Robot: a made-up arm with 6 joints. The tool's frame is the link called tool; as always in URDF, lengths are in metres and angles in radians. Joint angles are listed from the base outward.
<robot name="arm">
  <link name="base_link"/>
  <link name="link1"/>
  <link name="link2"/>
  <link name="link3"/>
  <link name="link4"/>
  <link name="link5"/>
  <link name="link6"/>
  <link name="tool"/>
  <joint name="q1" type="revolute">
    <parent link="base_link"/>
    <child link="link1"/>
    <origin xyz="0 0 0.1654" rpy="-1.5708 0 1.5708"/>
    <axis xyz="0 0 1"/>
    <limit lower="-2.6" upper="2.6"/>
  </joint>
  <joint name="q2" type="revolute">
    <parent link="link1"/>
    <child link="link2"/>
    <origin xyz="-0.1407 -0.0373 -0.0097" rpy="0 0 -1.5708"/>
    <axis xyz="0 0 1"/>
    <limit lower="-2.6" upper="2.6"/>
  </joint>
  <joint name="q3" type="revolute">
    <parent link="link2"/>
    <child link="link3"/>
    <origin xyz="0.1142 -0.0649 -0.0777" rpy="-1.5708 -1.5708 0"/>
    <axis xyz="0 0 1"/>
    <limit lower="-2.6" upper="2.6"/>
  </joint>
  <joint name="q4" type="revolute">
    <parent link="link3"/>
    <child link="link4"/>
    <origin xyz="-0.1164 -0.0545 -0.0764" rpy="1.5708 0 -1.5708"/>
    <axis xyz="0 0 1"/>
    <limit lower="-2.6" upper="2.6"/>
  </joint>
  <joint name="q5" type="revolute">
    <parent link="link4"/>
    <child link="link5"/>
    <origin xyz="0.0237 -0.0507 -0.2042" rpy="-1.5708 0 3.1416"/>
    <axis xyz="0 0 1"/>
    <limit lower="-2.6" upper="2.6"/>
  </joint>
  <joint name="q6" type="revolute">
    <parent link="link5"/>
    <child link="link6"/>
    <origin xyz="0.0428 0.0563 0.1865" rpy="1.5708 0 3.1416"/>
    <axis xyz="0 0 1"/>
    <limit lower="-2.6" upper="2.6"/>
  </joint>
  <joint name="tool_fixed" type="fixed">
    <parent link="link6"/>
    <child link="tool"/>
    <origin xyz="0.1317 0.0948 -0.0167" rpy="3.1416 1.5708 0"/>
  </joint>
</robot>
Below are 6 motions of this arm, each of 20 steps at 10 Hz.
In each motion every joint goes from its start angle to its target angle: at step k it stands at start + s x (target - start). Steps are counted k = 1, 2, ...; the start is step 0. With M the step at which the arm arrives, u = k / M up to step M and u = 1 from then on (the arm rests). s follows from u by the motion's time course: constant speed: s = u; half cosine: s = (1 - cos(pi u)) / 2; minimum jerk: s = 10 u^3 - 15 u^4 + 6 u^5.
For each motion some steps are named. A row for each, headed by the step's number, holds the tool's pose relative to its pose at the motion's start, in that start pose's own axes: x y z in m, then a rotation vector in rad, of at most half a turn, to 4 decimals.
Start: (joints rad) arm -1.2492 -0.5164 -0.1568 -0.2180 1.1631 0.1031
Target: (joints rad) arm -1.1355 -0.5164 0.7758 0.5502 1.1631 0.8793
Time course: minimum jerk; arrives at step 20
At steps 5, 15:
5: -0.0182 -0.0033 0.0092 -0.0365 0.1017 -0.0408
15: -0.0673 0.0045 0.2444 -0.5422 1.0075 -0.1366

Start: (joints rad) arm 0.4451 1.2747 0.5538 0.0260 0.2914 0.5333
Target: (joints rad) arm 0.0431 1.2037 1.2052 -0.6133 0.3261 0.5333
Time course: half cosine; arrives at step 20
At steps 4, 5, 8, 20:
4: 0.0104 -0.0049 0.0035 -0.0151 0.0349 0.0565
5: 0.0174 -0.0074 0.0051 -0.0229 0.0516 0.0885
8: 0.0536 -0.0142 0.0089 -0.0519 0.1032 0.2248
20: 0.2477 0.0283 -0.0018 -0.1247 0.0975 0.7608

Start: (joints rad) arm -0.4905 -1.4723 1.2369 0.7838 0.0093 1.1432
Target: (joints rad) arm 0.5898 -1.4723 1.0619 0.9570 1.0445 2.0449
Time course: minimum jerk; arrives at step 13
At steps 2, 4, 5, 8, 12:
2: -0.0134 0.0063 0.0076 -0.0314 -0.0062 -0.0559
4: -0.0799 0.0483 0.0474 -0.1989 -0.0202 -0.3408
5: -0.1298 0.0952 0.0804 -0.3426 -0.0106 -0.5731
8: -0.2288 0.3461 0.1803 -0.8575 0.1663 -1.3981
12: -0.1883 0.5492 0.2100 -1.1582 0.4066 -1.9717

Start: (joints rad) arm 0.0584 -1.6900 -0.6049 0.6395 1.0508 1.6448
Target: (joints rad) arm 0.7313 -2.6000 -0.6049 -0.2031 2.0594 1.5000
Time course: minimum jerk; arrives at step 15
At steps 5, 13, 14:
5: -0.0156 -0.0136 0.0067 -0.0467 -0.1014 -0.2325
13: -0.0261 -0.0468 0.0110 -0.0282 -0.6541 -0.9842
14: -0.0253 -0.0476 0.0111 -0.0242 -0.6684 -0.9978

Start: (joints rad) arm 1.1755 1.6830 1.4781 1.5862 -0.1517 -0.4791
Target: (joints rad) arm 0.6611 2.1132 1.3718 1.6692 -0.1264 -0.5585
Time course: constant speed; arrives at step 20
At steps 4, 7, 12, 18, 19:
4: 0.0108 -0.0053 -0.0136 0.0309 0.0217 0.0149
7: 0.0178 -0.0092 -0.0242 0.0544 0.0382 0.0256
12: 0.0273 -0.0155 -0.0423 0.0942 0.0662 0.0425
18: 0.0350 -0.0223 -0.0644 0.1430 0.1004 0.0611
19: 0.0359 -0.0233 -0.0681 0.1512 0.1062 0.0640

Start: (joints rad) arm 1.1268 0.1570 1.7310 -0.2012 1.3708 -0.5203
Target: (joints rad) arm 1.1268 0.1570 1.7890 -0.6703 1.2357 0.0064
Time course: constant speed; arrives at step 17
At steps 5, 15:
5: 0.0335 -0.0224 0.0298 -0.1803 0.1090 0.0987
15: 0.1256 -0.0421 0.0870 -0.5437 0.2766 0.3464

